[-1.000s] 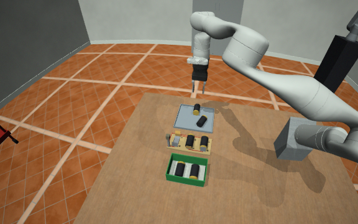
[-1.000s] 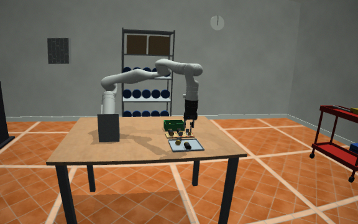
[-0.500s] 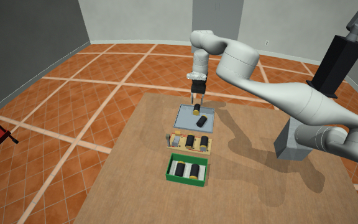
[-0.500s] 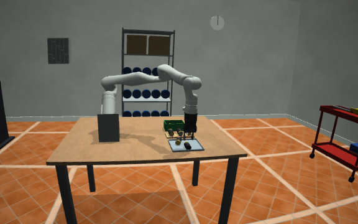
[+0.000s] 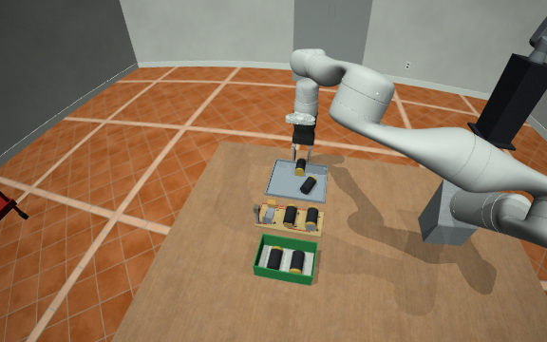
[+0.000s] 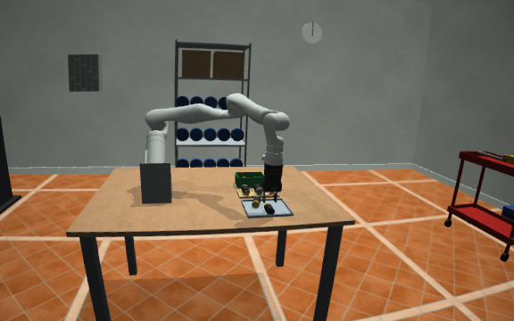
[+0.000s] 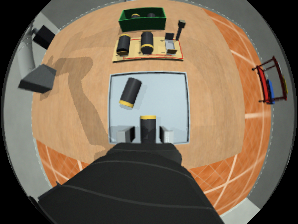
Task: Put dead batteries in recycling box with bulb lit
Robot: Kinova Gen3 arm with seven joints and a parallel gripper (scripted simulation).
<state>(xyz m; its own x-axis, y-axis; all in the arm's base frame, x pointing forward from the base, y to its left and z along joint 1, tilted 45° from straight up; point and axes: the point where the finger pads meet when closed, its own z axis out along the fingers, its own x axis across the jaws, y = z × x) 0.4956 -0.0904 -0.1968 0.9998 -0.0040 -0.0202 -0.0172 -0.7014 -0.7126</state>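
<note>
Now: hand 5 cm to the right of the grey tray and 7 cm above it. Round my hand: green recycling box (1 cm behind, 37 cm to the left, 6 cm below).
</note>
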